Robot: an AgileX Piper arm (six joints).
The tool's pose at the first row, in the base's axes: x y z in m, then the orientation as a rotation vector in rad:
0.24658, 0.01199, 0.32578, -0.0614, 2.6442, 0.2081
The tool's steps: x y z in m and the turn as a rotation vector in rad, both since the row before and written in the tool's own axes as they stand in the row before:
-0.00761, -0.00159, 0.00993, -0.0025, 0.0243, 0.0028
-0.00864, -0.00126, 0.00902, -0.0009, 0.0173, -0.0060
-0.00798, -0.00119, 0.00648, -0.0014, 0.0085, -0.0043
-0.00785, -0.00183, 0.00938, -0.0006, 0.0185, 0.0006
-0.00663, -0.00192, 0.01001, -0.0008, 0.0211, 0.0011
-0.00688, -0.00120, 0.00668, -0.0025, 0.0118, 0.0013
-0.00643, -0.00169, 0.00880, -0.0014, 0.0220, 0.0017
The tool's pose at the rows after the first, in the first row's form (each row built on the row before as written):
0.25803, 0.01204, 0.32050, -0.0614, 2.6684, 0.2129
0.26984, 0.01231, 0.31625, -0.0718, 2.6850, 0.2126
0.27989, 0.01231, 0.31379, -0.0791, 2.6929, 0.2133
0.29108, 0.01220, 0.30852, -0.0808, 2.7113, 0.2146
0.30132, 0.01209, 0.30196, -0.0823, 2.7323, 0.2163
0.31031, 0.01218, 0.29842, -0.0828, 2.7439, 0.2203
0.31967, 0.01214, 0.29259, -0.0838, 2.7658, 0.2231

